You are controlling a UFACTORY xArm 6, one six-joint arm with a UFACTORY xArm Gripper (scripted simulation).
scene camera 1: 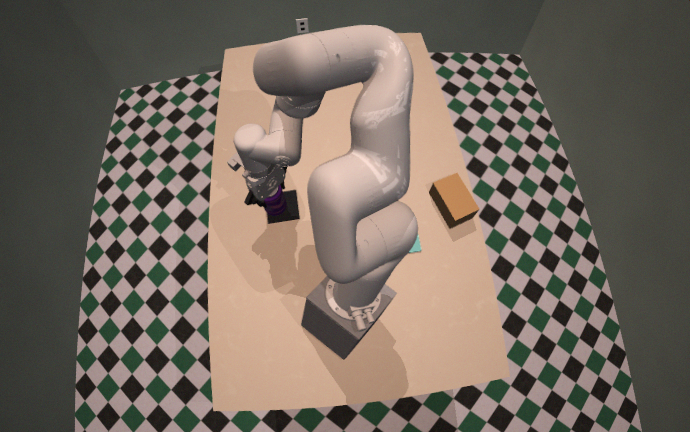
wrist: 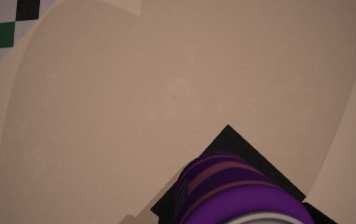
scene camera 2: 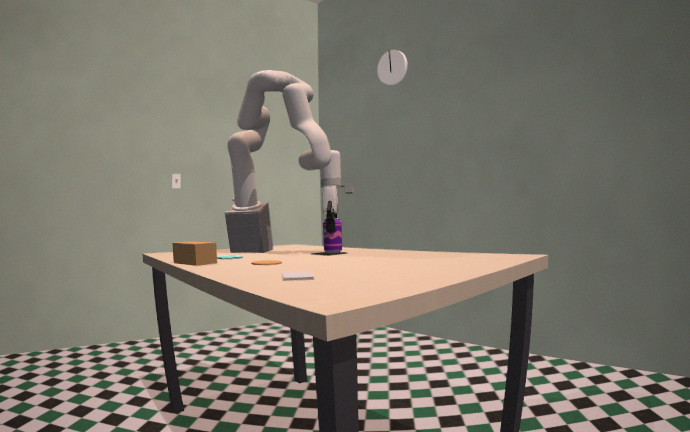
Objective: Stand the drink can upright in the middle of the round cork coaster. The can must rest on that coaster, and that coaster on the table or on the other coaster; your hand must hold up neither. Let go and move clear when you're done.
Scene:
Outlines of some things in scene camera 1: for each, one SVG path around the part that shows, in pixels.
The gripper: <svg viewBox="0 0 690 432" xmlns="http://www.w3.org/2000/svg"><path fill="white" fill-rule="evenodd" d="M287 167L275 165L272 170L273 173L271 172L263 178L247 177L245 181L249 193L244 203L246 205L258 204L260 207L267 208L264 200L279 185L281 185L282 189L285 189L284 179Z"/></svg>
A brown box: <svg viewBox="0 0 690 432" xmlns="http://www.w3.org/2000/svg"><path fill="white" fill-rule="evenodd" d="M458 173L433 182L429 191L449 229L472 219L479 211L479 207Z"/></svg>

